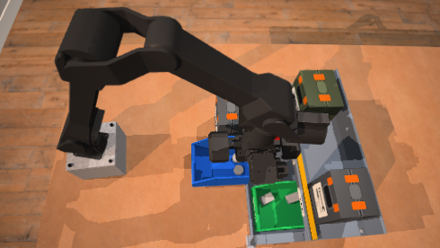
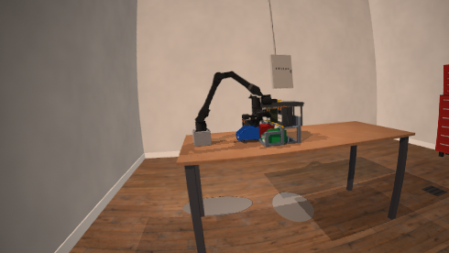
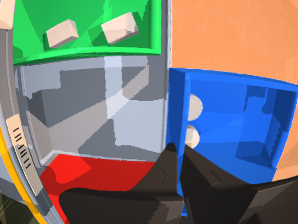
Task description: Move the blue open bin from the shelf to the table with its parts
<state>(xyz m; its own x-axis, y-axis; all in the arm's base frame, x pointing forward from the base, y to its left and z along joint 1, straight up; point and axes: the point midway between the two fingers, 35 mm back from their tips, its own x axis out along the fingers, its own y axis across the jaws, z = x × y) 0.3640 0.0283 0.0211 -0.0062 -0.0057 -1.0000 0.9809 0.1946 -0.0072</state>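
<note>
The blue open bin lies 6 cm behind my hand, 5 cm below it and 1 cm to the right of it. Also, from my hand: red bin: 13 cm to the left, 7 cm below, 6 cm ahead; green bin: 10 cm ahead, 9 cm to the right, 7 cm below; yellow rail: 11 cm ahead, 2 cm to the left.
</note>
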